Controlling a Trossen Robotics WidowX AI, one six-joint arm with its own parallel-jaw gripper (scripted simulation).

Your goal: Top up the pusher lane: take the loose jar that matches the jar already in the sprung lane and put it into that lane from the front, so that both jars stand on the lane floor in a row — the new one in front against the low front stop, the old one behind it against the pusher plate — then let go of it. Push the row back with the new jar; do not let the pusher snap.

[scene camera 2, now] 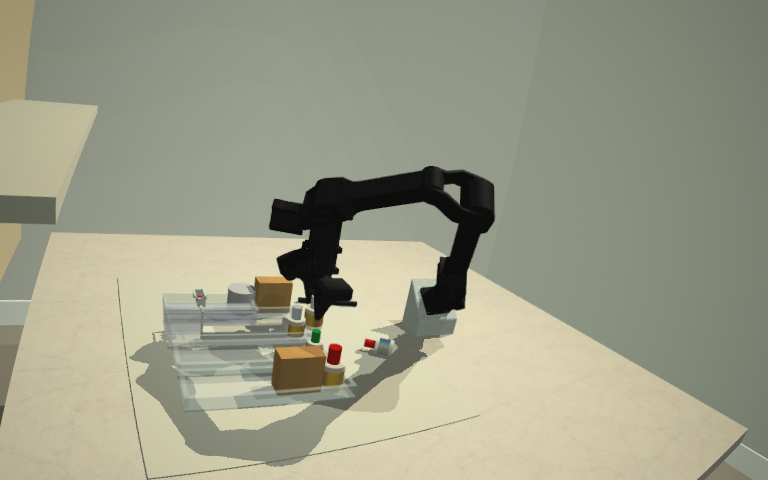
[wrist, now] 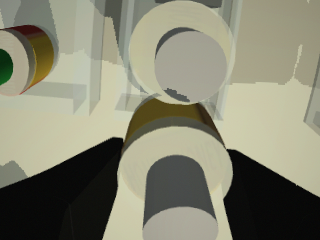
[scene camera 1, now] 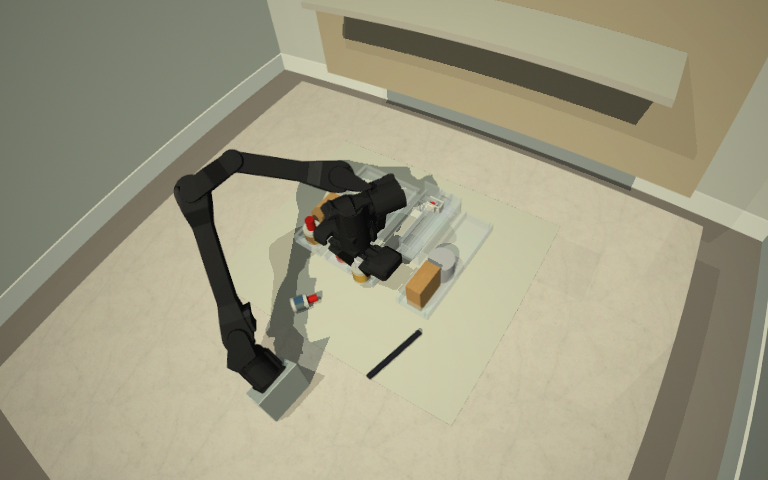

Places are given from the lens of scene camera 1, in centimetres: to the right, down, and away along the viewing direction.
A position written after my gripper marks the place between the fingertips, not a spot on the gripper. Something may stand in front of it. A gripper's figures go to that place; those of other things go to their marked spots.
my gripper (scene camera 1: 361, 270): -5, 6, 99
clear sprung lane (scene camera 1: 417, 241): 7, 0, 102
